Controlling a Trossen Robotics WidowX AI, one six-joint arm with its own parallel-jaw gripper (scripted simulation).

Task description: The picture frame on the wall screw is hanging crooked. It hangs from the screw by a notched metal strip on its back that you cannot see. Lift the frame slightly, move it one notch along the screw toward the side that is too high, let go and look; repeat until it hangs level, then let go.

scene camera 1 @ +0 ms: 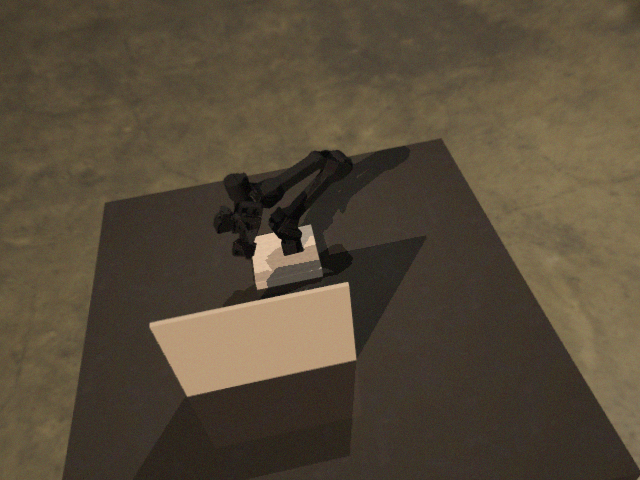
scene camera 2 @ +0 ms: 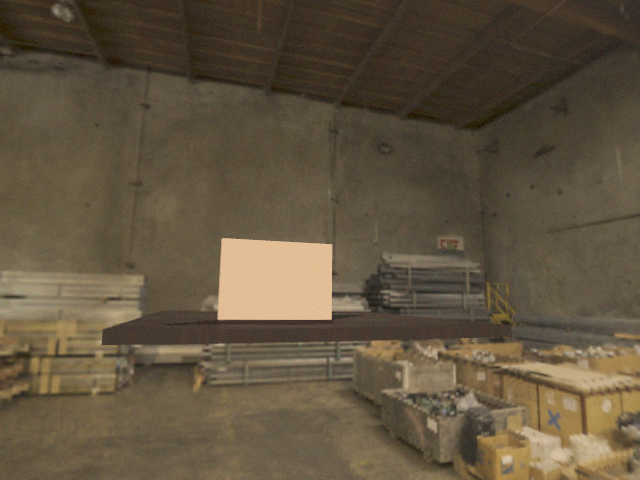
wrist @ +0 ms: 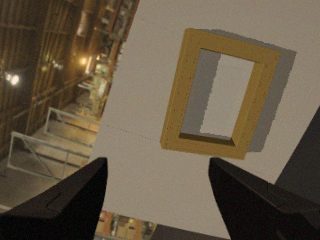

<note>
In view: the gripper (scene camera 1: 249, 251) and a wall panel (scene camera 1: 250, 342).
The gripper shows as well in the wrist view (wrist: 159, 165). The wall panel shows as well in scene camera 2 (scene camera 2: 259, 280) and in the wrist view (wrist: 145, 182).
</note>
